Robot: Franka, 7 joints.
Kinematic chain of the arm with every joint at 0, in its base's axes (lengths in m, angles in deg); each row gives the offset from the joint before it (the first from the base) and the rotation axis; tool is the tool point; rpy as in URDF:
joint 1: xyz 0 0 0.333 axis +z
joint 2: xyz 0 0 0 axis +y
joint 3: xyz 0 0 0.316 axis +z
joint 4: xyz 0.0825 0 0 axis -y
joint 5: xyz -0.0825 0 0.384 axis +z
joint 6: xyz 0 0 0 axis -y
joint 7: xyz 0.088 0 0 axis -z
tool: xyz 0 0 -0.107 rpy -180 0 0
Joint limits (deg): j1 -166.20..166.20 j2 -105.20..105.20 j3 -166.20..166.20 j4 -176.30..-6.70 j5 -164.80..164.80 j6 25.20..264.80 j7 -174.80..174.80
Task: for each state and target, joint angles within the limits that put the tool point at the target. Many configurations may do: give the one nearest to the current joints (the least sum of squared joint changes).
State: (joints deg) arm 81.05 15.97 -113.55 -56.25 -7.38 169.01 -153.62
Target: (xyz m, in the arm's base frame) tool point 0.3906 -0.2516 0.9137
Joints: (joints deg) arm 77.92 26.45 -133.64 -91.22 -6.09 165.97 -153.62
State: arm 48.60 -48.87 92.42 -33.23 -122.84 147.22 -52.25
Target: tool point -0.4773 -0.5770 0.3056
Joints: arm 85.67 -61.15 119.37 -69.08 -127.55 177.53 -52.25
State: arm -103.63 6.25 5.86 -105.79 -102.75 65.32 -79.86
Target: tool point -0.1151 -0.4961 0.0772
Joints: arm -100.36 46.61 10.69 -119.15 -101.41 75.74 -79.86
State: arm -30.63 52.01 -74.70 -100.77 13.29 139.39 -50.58
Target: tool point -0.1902 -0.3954 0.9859
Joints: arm -33.21 36.90 -127.94 -74.23 14.99 149.34 -50.58
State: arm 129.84 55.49 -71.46 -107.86 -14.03 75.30 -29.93
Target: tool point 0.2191 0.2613 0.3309
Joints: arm 138.59 54.93 -82.87 -133.21 -15.05 56.96 -29.93
